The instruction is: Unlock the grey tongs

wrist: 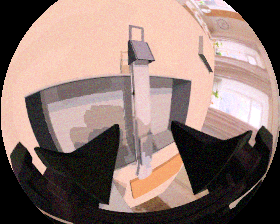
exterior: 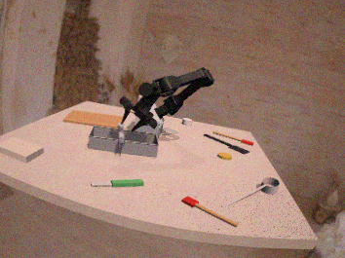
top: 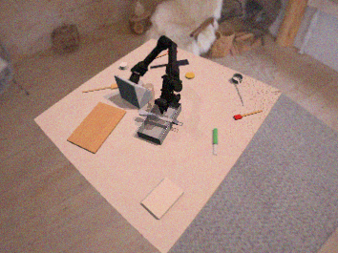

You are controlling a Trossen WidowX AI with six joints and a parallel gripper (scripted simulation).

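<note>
My gripper tip is now 70 mm above the grey roasting tin, 20 mm to the left of it and 20 mm past it. Round my gripper tip: orange wooden board (330 mm behind, 300 mm to the right, 90 mm below); green-handled tool (330 mm ahead, 90 mm below, 70 mm to the left); pale block (360 mm to the right, 320 mm ahead, 90 mm below).
</note>
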